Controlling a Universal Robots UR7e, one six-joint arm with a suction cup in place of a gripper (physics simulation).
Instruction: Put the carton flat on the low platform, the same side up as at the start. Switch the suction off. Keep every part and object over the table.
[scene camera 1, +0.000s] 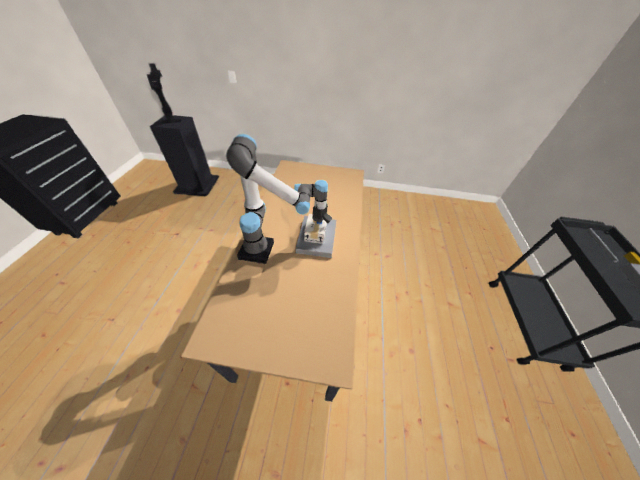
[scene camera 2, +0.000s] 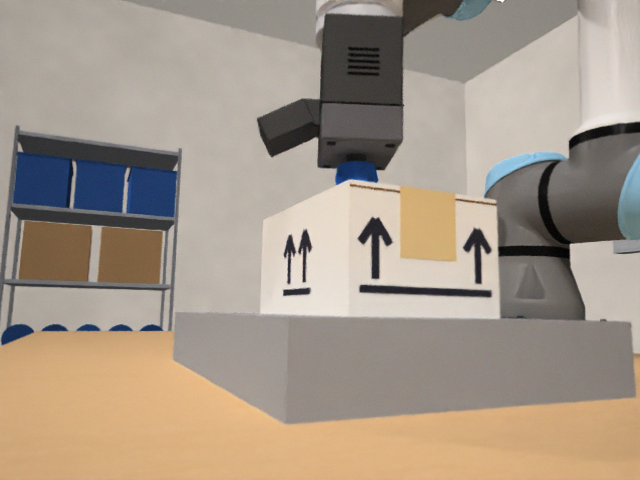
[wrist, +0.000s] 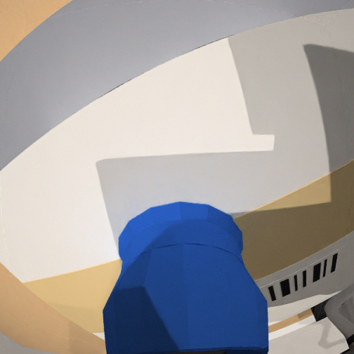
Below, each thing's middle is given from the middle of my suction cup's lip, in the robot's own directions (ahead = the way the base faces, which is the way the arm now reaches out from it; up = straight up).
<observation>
The low grey platform (scene camera 2: 298, 369) lies 1 cm behind my suction cup, 2 cm to the right of it and 13 cm below it.
</observation>
